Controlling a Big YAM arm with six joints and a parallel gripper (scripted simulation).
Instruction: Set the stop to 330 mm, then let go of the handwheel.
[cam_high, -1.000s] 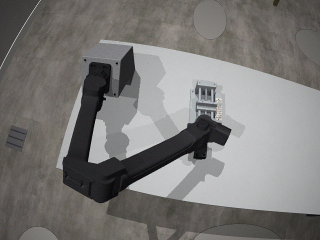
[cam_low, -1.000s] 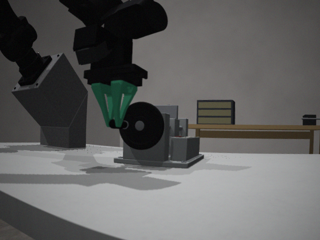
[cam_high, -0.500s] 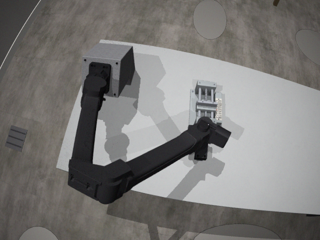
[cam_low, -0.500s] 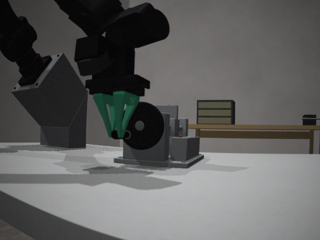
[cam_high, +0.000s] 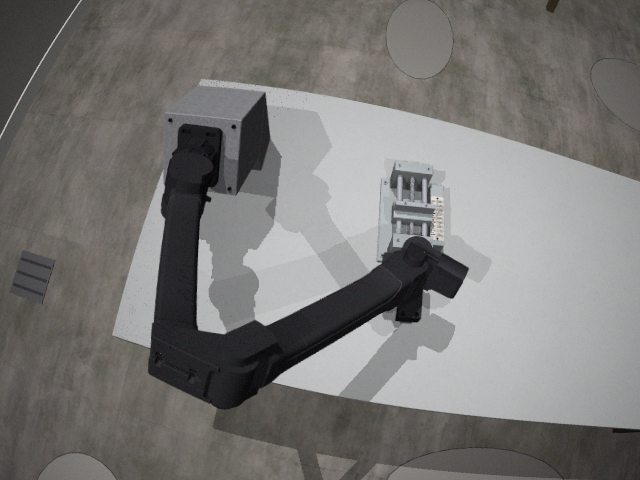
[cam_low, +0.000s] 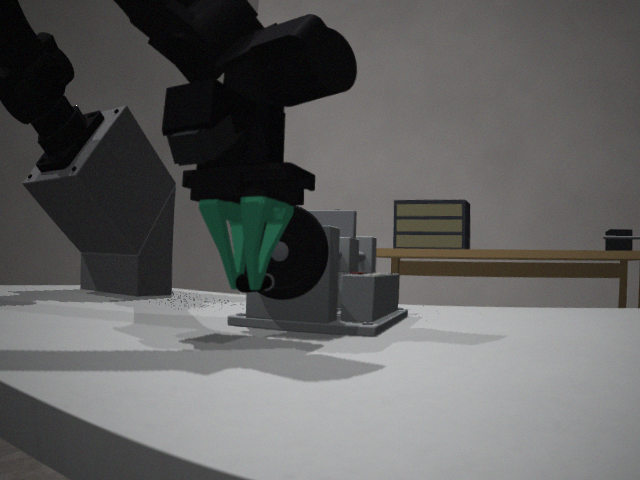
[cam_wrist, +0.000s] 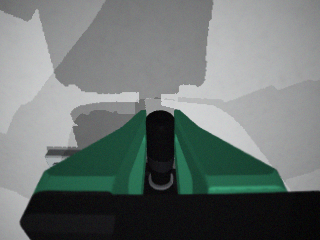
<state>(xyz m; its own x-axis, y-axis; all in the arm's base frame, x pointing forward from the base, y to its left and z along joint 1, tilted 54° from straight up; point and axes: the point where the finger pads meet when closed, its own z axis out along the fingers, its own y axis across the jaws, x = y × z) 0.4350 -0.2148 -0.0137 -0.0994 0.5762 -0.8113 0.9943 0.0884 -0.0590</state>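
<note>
My hand is 1 cm short of the grey stop, 15 cm to the right of it and 4 cm below it. The rest, counted from my hand: black handwheel (3 cm to the left); black crank handle (2 cm to the left).
</note>
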